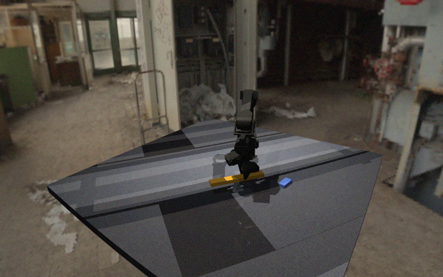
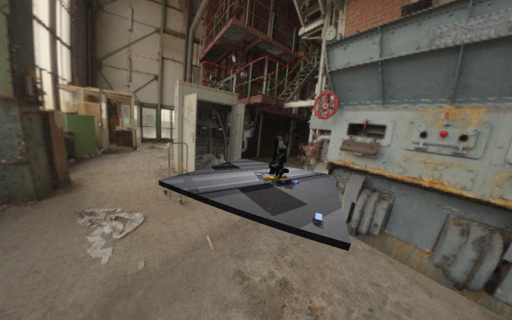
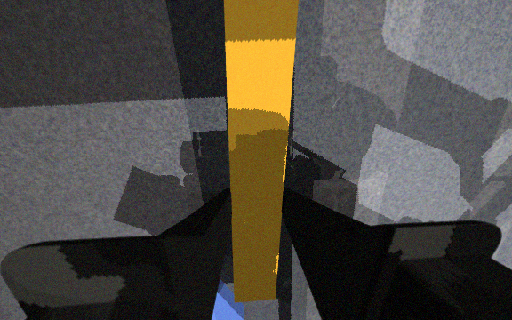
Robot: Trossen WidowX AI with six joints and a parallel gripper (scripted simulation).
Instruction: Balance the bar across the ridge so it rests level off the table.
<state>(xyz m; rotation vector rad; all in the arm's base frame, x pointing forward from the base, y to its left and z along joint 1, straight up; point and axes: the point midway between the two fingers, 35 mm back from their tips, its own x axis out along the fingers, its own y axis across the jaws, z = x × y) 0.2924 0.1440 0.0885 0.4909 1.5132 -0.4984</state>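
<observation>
Right now my gripper tip is 2 cm to the left of the bar and 2 cm short of it. From my gripper tip the other things lie so: light blue cube 45 cm ahead, 36 cm to the left, 4 cm below; flat blue block 14 cm to the left, 13 cm behind, 5 cm below.
</observation>
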